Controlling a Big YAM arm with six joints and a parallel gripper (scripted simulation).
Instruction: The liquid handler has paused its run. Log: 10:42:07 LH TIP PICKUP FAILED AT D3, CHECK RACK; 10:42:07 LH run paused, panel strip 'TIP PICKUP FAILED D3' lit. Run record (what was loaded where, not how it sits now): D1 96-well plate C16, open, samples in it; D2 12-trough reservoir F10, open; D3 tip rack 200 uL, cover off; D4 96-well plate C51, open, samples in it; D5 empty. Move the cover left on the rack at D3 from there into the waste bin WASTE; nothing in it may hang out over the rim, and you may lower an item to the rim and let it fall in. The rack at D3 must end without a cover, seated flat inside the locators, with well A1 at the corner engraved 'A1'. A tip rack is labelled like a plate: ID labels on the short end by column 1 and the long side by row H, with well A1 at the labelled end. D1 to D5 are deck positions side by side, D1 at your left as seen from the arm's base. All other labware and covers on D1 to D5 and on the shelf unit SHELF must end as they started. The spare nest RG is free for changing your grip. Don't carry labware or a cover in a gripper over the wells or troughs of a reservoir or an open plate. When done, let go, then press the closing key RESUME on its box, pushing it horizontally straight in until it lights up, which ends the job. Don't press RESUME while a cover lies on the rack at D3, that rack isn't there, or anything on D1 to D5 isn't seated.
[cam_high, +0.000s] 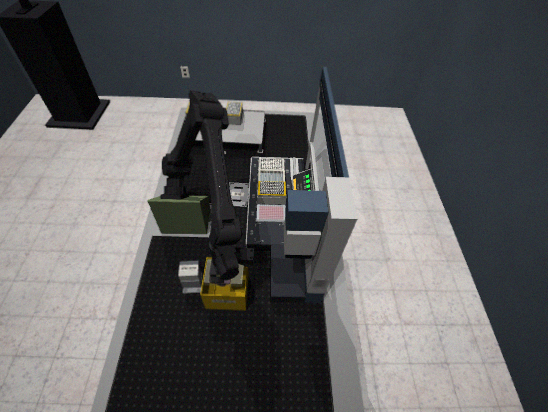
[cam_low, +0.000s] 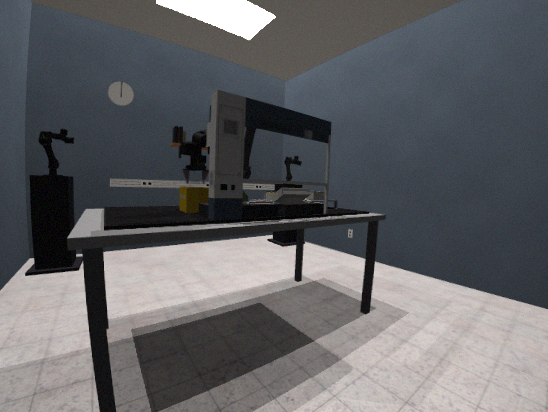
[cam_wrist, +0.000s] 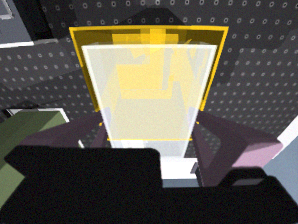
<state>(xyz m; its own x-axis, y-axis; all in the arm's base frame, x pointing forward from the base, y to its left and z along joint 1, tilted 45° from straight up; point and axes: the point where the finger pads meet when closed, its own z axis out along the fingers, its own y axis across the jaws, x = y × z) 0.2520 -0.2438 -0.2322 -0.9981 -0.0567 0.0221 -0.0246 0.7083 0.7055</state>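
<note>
My hand is 120 mm above the yellow waste bin. The rest, counted from my hand: clear cover (10 mm above); then liquid handler tower (330 mm ahead, 40 mm to the left, 120 mm above); then resume key box (140 mm behind, 50 mm to the left, 100 mm below).
</note>
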